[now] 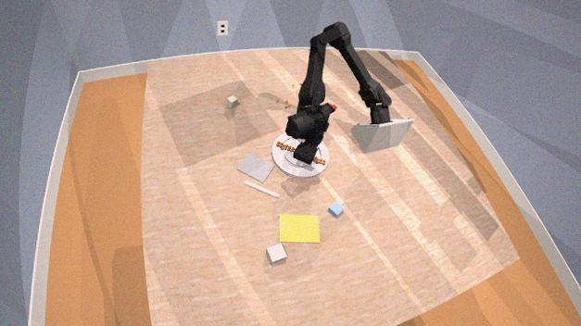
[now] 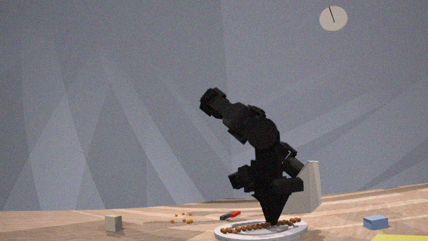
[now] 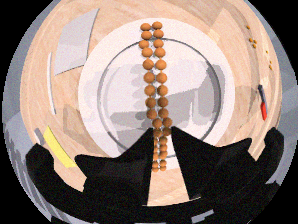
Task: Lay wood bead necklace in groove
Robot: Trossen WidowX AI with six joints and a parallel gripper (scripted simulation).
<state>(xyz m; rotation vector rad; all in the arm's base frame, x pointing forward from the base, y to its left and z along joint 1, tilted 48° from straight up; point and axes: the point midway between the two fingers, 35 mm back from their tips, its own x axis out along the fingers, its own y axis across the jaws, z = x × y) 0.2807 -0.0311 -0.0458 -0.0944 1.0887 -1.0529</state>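
The grey sheet lies 18 cm ahead of my gripper tip and 1 cm below it. The rest, counted from my gripper tip: blue block 2 cm behind, 22 cm to the left, 1 cm below; stick 18 cm ahead, 9 cm to the left, 1 cm below; red-tipped tool 16 cm behind, 21 cm to the right, 1 cm below.
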